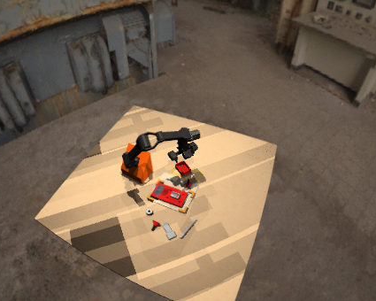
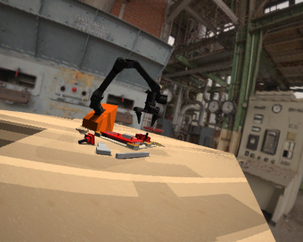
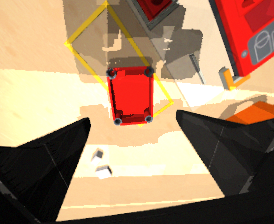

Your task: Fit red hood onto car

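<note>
Right now my gripper tip is 8 cm above the red hood. Also, from my gripper tip: thin grey rod (38 cm to the right, 22 cm ahead, 8 cm below).
</note>
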